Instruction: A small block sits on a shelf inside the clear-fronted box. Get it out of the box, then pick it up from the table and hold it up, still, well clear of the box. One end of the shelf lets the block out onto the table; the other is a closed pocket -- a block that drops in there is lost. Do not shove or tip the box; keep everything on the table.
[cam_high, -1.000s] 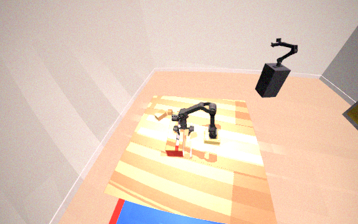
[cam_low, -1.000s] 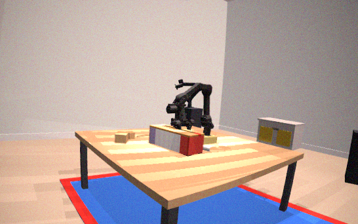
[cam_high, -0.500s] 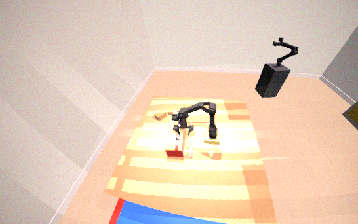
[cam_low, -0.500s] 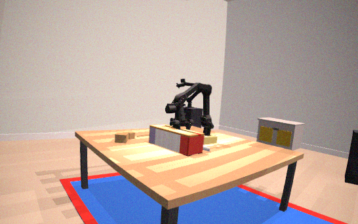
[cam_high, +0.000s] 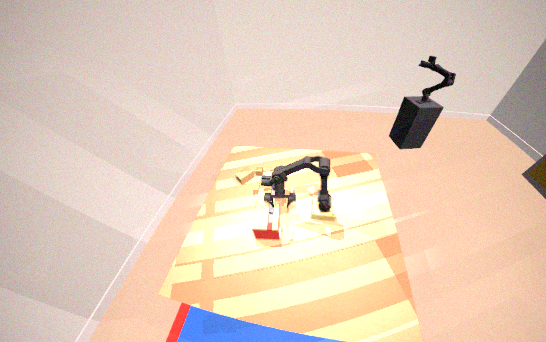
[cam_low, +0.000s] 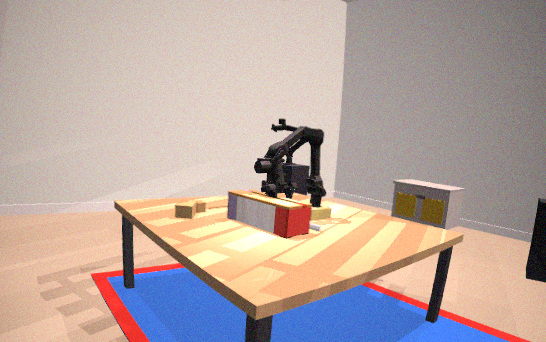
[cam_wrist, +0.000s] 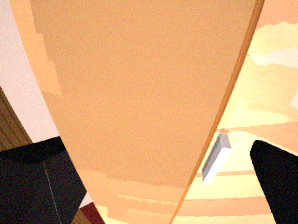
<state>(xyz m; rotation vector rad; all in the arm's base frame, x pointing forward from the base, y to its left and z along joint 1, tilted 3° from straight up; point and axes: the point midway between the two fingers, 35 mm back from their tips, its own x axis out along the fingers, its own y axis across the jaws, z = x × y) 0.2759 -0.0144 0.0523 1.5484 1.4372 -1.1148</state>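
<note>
Right now my gripper tip is 60 mm short of the grey piece and 10 mm to the right of it. Round my gripper tip: long box: 30 mm to the right, 30 mm below, 30 mm ahead.
</note>
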